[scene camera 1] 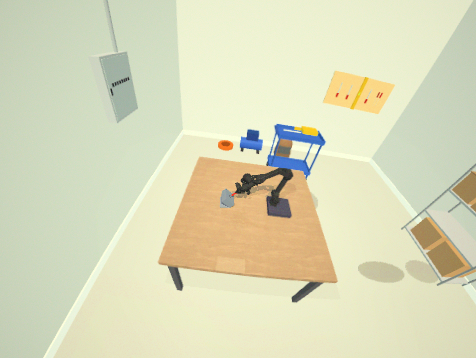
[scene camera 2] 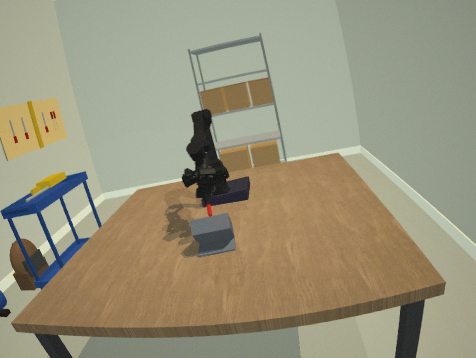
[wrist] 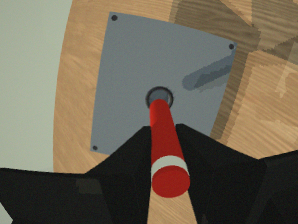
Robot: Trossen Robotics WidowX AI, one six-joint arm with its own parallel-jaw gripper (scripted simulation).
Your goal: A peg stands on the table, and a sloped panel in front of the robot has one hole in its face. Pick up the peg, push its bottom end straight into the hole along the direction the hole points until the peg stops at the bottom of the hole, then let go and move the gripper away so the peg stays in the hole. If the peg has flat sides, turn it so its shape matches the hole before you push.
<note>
The gripper holds a red peg. Further things: a grey sloped panel.
The gripper is seen too in the wrist view.
</note>
